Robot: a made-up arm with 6 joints.
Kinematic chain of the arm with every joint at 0, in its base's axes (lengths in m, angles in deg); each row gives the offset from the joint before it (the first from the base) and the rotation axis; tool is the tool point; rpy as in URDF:
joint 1: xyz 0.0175 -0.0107 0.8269 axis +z
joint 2: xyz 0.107 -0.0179 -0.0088 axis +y
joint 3: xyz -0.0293 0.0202 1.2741 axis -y
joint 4: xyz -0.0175 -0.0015 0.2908 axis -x
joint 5: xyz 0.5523 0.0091 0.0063 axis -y
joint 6: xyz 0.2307 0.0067 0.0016 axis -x
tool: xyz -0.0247 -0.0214 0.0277 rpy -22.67 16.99 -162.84
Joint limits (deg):
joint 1: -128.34..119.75
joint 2: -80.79..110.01
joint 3: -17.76..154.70
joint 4: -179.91..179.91
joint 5: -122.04..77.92
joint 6: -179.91..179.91
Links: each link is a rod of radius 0.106 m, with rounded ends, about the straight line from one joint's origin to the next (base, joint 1, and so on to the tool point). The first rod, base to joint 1, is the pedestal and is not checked.
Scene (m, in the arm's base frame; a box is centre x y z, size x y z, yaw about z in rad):
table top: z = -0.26
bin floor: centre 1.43 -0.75 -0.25 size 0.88 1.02 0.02 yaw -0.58
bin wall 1: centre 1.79 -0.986 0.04 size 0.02 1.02 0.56 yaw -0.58
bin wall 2: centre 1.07 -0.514 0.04 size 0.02 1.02 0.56 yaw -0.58
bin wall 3: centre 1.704 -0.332 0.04 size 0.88 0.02 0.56 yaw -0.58
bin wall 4: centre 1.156 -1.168 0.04 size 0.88 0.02 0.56 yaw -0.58
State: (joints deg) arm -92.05 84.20 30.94 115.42 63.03 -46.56
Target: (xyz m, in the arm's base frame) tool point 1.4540 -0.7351 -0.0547
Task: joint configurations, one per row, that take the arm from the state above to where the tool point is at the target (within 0.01 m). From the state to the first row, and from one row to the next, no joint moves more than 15 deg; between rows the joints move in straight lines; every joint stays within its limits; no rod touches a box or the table.
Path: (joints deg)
1: -77.31 82.12 21.72 118.24 65.92 -46.00
2: -62.58 80.04 12.50 121.06 68.81 -45.45
3: -47.84 77.96 3.28 123.89 71.70 -44.89
4: -33.10 75.88 -5.94 126.71 74.59 -44.33
5: -33.23 89.78 5.27 122.07 70.64 -45.11
6: -33.36 103.68 16.49 117.43 66.69 -45.88

